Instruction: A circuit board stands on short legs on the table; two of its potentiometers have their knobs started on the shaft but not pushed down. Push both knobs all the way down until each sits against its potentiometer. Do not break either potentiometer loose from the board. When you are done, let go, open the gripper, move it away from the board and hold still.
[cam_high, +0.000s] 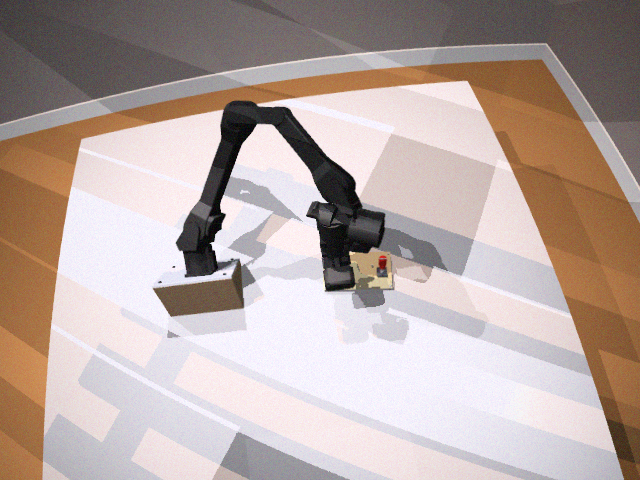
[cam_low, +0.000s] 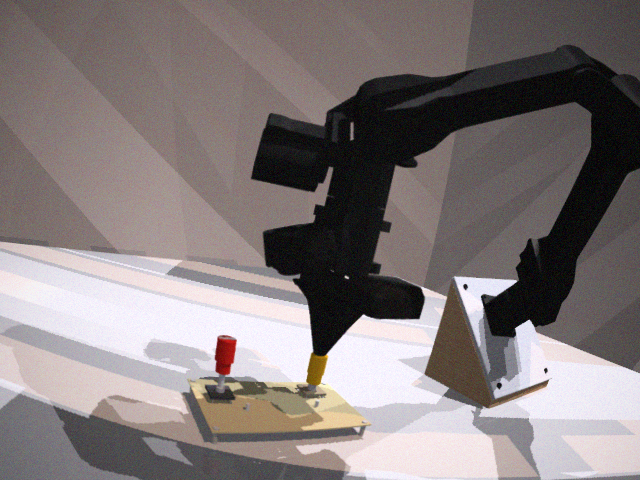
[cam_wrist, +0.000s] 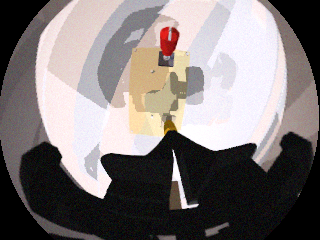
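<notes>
My gripper tip is 20 mm above the yellow knob. Also, from my gripper tip: red knob: 100 mm ahead, 10 mm to the left.
</notes>
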